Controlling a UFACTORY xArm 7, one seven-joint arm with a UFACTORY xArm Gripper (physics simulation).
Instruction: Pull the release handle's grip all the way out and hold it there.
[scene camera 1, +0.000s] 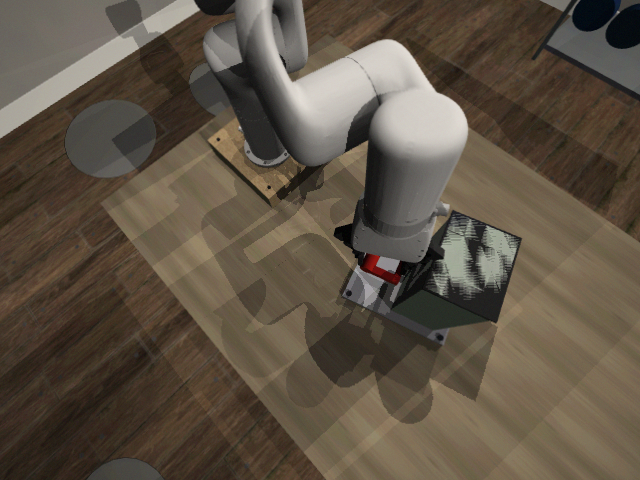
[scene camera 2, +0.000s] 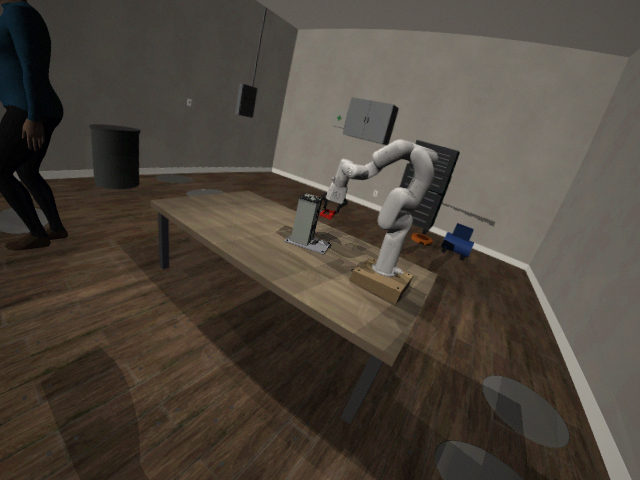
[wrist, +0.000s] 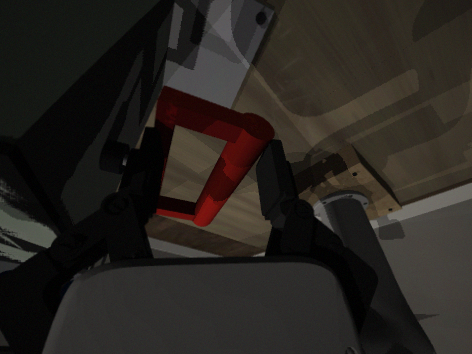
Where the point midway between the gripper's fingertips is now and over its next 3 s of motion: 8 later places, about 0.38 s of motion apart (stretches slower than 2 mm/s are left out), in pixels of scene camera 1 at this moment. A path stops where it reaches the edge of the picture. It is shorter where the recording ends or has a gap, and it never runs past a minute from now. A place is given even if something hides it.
My gripper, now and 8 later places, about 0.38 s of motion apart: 382, 262; 384, 252; 378, 250; 377, 252; 375, 260; 377, 261; 376, 263; 375, 263; 365, 262
